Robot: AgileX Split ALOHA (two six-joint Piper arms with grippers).
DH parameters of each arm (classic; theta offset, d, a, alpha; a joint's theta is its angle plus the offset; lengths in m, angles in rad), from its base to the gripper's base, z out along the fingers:
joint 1: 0 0.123 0 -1.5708
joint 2: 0.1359 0 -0.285 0
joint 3: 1.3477 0 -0.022 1.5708
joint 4: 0 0.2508 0 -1.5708
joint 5: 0 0 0.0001 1.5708
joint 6: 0 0.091 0 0
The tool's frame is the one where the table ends.
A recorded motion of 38 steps. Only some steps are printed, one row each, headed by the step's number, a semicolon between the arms.
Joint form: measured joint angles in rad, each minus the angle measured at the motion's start. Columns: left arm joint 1, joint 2, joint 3, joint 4, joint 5, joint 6; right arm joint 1, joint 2, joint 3, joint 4, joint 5, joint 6.
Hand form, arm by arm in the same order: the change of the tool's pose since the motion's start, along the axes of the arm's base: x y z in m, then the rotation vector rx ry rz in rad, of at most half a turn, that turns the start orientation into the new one. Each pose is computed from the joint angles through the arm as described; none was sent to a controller.
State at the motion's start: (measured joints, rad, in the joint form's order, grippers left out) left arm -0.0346 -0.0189 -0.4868 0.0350 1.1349 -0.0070; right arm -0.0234 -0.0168 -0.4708 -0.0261 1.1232 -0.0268
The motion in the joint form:
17: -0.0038 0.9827 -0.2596 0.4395 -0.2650 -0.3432; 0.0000 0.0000 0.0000 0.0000 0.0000 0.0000
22: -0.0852 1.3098 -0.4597 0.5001 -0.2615 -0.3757; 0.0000 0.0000 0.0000 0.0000 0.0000 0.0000
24: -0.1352 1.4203 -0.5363 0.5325 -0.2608 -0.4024; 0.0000 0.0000 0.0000 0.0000 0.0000 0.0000
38: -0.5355 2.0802 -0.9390 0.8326 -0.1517 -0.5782; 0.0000 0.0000 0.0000 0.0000 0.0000 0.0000
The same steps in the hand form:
17: 0.1827 0.0220 0.0295 0.2071 0.3819 0.2629; 0.0000 0.0000 0.0000 0.0000 0.0000 0.0000
22: 0.2603 0.0024 0.0219 0.2868 0.4807 0.1968; 0.0000 0.0000 0.0000 0.0000 0.0000 0.0000
24: 0.2877 -0.0128 0.0161 0.3200 0.4936 0.1635; 0.0000 0.0000 0.0000 0.0000 0.0000 0.0000
38: 0.3857 -0.1758 -0.0938 0.7228 0.5477 -0.0856; 0.0000 0.0000 0.0000 0.0000 0.0000 0.0000

